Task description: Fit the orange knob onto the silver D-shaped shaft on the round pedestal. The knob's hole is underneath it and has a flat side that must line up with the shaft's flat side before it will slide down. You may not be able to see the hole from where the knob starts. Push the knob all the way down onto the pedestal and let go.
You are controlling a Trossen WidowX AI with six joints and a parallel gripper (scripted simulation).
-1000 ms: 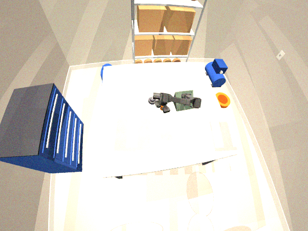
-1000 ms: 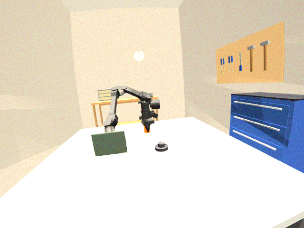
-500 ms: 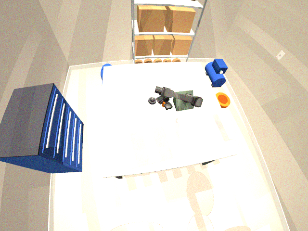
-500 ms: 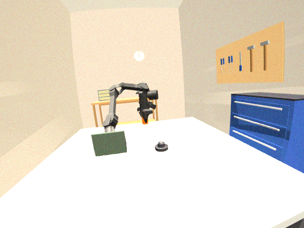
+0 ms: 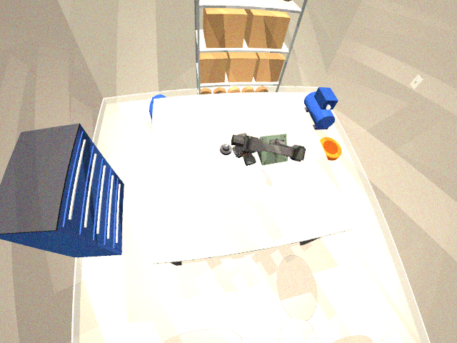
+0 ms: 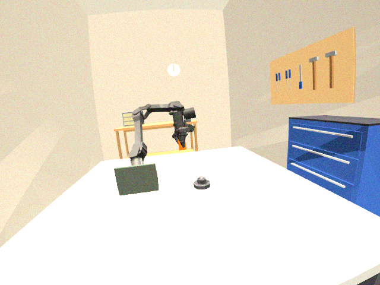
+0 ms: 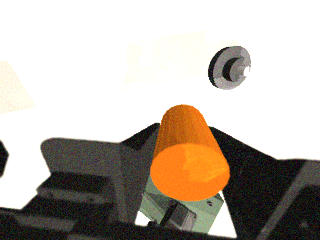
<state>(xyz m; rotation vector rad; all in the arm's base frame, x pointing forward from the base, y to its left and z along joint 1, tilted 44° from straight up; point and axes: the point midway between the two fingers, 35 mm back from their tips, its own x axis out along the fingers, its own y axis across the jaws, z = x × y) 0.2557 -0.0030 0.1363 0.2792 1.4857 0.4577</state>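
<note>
Now: gripper tip 1 cm to the right of the orange knob and 3 cm below it. Also, from my gripper tip: round grey pedestal (6 cm ahead, 15 cm to the right, 14 cm below).
</note>
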